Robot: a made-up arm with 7 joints.
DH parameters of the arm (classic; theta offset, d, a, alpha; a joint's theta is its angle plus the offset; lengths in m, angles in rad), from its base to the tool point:
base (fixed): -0.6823 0 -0.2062 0
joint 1: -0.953 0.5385 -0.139 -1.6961
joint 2: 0 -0.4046 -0.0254 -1.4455
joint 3: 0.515 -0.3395 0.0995 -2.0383
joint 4: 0 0 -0.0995 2.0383
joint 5: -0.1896 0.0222 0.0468 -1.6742
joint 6: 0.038 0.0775 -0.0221 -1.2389
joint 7: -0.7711 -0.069 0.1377 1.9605
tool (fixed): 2.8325 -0.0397 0 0
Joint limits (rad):
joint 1: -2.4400..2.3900
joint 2: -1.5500..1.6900
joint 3: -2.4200..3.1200
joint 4: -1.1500..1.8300
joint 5: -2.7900..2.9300
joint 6: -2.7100..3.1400
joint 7: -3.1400..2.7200
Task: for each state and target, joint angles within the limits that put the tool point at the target. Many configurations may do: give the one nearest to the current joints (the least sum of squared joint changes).
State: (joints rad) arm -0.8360 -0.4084 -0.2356 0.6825 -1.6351 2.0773 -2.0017
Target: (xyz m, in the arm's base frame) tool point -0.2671 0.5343 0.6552
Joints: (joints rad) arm -0.2814 -0.7308 -0.6490 0.7041 -2.1432 2.3208 -2.1568
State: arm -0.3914 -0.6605 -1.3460 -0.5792 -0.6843 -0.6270 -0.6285
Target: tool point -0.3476 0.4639 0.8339
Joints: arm -0.5371 -0.6009 -1.4657 -0.3807 -0.8104 -0.5610 -0.6183
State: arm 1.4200 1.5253 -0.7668 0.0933 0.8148 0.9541 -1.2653
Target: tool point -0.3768 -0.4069 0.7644
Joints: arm 1.2060 1.4249 -0.5472 0.0109 1.0376 0.7686 -1.5199
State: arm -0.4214 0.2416 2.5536 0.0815 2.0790 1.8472 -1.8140
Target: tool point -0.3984 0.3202 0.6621
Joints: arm -0.6510 0.3853 2.6197 0.3627 2.2179 1.6480 -1.9358
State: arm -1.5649 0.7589 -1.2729 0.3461 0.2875 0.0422 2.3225
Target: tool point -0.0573 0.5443 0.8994
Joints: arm -1.5599 0.4982 -1.4253 0.0785 0.1305 -0.1629 2.6691
